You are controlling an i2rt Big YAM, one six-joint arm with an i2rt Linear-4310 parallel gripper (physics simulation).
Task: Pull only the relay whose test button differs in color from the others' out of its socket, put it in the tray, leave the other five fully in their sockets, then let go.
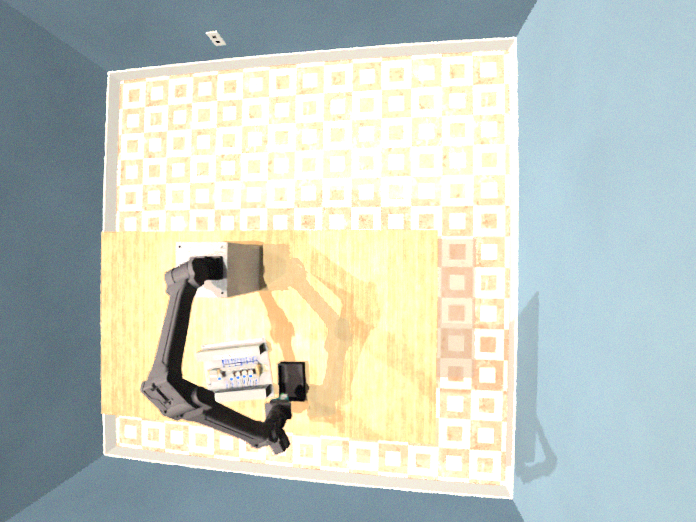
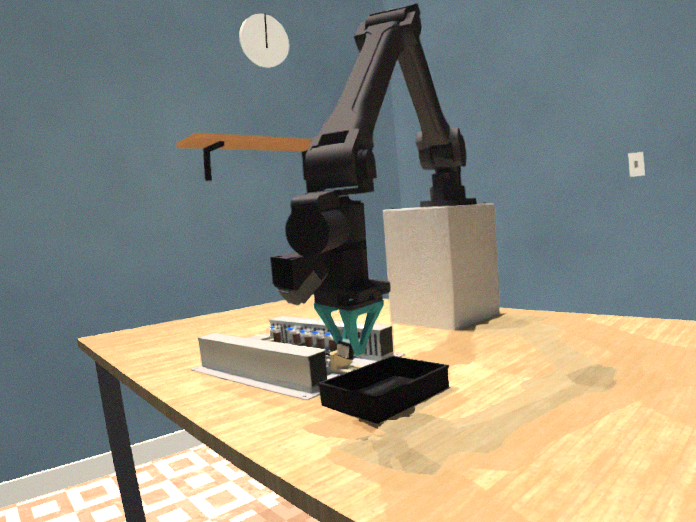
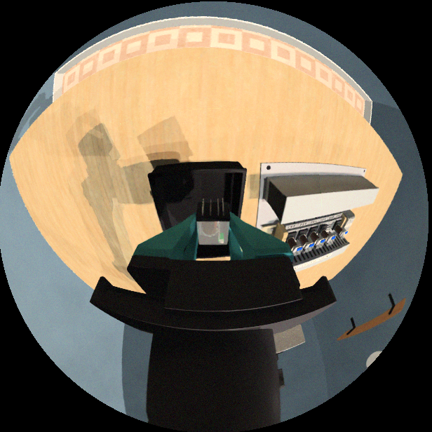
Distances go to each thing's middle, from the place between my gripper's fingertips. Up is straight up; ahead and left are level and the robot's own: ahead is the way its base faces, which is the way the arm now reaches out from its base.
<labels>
My hand is 25 cm to the left of the baseplate [image 1: 265,378], 8 cm past it and 8 cm above it.
</labels>
